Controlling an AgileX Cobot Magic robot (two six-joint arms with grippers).
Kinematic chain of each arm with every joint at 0, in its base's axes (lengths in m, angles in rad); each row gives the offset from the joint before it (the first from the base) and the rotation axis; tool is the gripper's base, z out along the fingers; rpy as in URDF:
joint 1: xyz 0 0 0.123 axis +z
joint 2: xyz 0 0 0 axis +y
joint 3: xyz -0.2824 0 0.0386 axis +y
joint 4: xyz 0.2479 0 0.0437 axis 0.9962 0 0.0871
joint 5: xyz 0 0 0 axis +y
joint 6: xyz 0.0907 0 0.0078 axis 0.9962 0 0.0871
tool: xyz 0 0 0 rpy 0 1.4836 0
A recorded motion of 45 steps. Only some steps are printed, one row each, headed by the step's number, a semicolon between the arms.
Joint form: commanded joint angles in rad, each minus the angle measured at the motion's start. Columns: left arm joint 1, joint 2, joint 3, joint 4, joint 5, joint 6; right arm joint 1, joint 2, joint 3, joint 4, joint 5, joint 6.
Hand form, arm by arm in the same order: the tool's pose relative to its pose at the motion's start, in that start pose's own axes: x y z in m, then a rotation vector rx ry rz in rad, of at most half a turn. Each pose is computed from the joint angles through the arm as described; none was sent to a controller.
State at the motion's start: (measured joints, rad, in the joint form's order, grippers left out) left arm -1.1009 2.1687 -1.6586 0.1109 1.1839 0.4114; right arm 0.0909 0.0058 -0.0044 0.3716 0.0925 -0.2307
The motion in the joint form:
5: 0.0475 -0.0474 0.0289 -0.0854 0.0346 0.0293; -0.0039 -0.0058 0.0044 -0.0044 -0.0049 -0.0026
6: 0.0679 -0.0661 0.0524 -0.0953 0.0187 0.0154; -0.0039 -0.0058 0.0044 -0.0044 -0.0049 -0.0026
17: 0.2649 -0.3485 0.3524 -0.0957 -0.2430 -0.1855; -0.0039 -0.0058 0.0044 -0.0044 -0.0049 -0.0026
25: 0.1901 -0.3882 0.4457 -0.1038 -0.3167 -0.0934; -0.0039 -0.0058 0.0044 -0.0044 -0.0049 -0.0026
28: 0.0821 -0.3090 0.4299 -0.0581 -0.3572 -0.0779; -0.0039 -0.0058 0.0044 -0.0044 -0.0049 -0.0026
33: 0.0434 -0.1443 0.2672 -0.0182 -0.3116 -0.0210; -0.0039 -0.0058 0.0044 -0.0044 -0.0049 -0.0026
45: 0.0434 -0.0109 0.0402 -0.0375 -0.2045 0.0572; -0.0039 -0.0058 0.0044 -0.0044 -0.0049 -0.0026
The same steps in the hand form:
5: 0.0163 0.0074 -0.0111 0.0819 -0.0162 -0.0501; 0.0007 -0.0005 -0.0003 0.0052 -0.0066 -0.0070
6: 0.0232 0.0123 -0.0123 0.0866 -0.0288 -0.0883; 0.0007 -0.0005 -0.0003 0.0052 -0.0066 -0.0070
17: 0.1096 0.0483 -0.0411 -0.0113 -0.2314 -0.4953; 0.0007 -0.0005 -0.0003 0.0052 -0.0066 -0.0070
25: 0.1024 0.0181 -0.0358 -0.0204 -0.2579 -0.3335; 0.0007 -0.0005 -0.0003 0.0052 -0.0066 -0.0070
28: 0.0707 -0.0059 -0.0165 -0.0394 -0.2322 -0.1821; 0.0007 -0.0005 -0.0003 0.0052 -0.0066 -0.0070
33: 0.0312 0.0003 0.0049 -0.0543 -0.1784 -0.0628; 0.0007 -0.0005 -0.0003 0.0052 -0.0066 -0.0070
45: -0.0030 0.0177 0.0055 -0.0439 -0.1690 -0.0015; 0.0007 -0.0005 -0.0003 0.0052 -0.0066 -0.0070

